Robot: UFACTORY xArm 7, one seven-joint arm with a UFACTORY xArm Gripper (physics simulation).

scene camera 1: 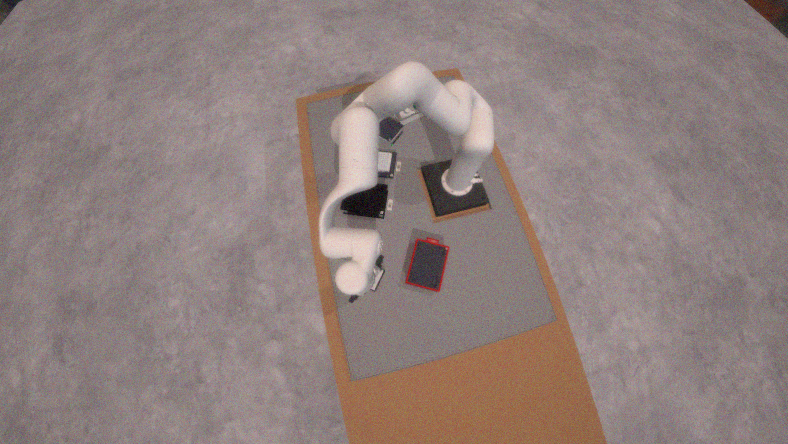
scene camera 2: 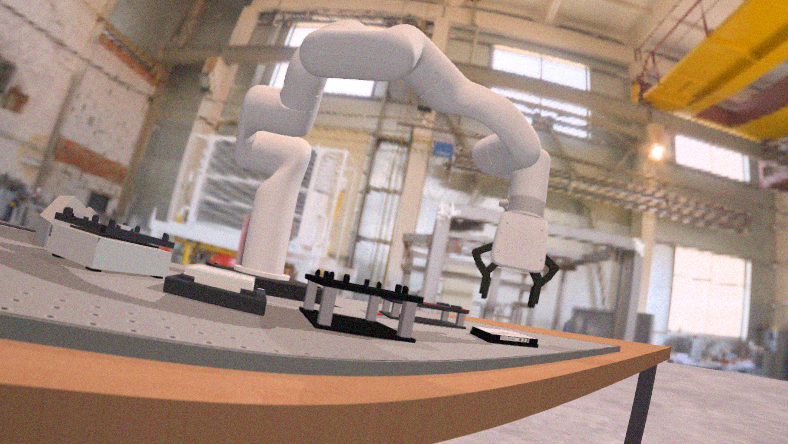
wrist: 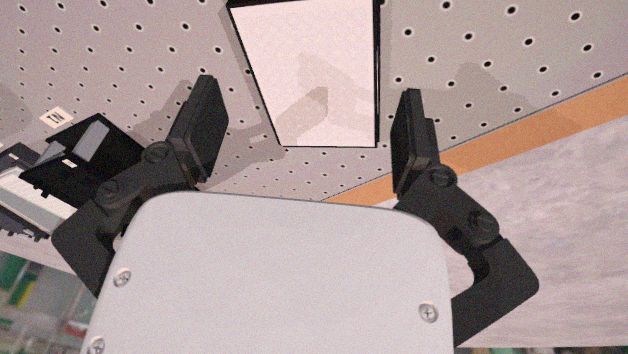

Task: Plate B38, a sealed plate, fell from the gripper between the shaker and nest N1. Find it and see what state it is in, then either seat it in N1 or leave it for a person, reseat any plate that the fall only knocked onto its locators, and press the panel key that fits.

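Frame: origin at the arm's base, x ahead, y up, z right, level; metres.
Where they show: gripper, fingertip midpoint: (scene camera 2: 507, 303) (wrist: 308, 103); arm's base, origin of the base link: (scene camera 1: 456, 181) (scene camera 2: 261, 275).
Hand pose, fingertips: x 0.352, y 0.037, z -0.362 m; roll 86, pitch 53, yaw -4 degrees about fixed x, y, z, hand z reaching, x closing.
Each offset is from my fingertips to the centre of the thing. "spot": to the spot under its first point.
A plate with a pale top and black sides @[spot: dx -0.021, dy -0.052, dz +0.000 m] (scene camera 1: 377, 279) (scene camera 2: 504, 335) (wrist: 325, 75) lies flat on the perforated deck, pale face up. Its label is too small to read, and the seal's condition is unclear. My gripper (scene camera 1: 366, 279) (scene camera 2: 508, 299) (wrist: 308, 103) is open and empty above the plate, with fingers apart on either side in the wrist view. The black raised stand (scene camera 1: 366, 201) (scene camera 2: 363, 286) (wrist: 107, 145) beside the N1 label @[spot: dx -0.079, dy -0.064, dz +0.285 m] (wrist: 56, 117) holds no visible plate. The arm partly hides it in scene camera 1.
A red-edged tray stand (scene camera 1: 427, 264) (scene camera 2: 441, 308) stands beside the plate. Beyond N1 is a low black nest with a white-topped plate @[spot: dx -0.073, dy -0.031, dz +0.456 m] (scene camera 1: 386, 163) (scene camera 2: 220, 278) (wrist: 35, 195). A white-bodied device with a black top (scene camera 1: 390, 129) (scene camera 2: 110, 250) stands farther off, near a pale panel @[dx -0.230, dy -0.024, dz +0.761 m] (scene camera 1: 409, 114) (scene camera 2: 65, 206).
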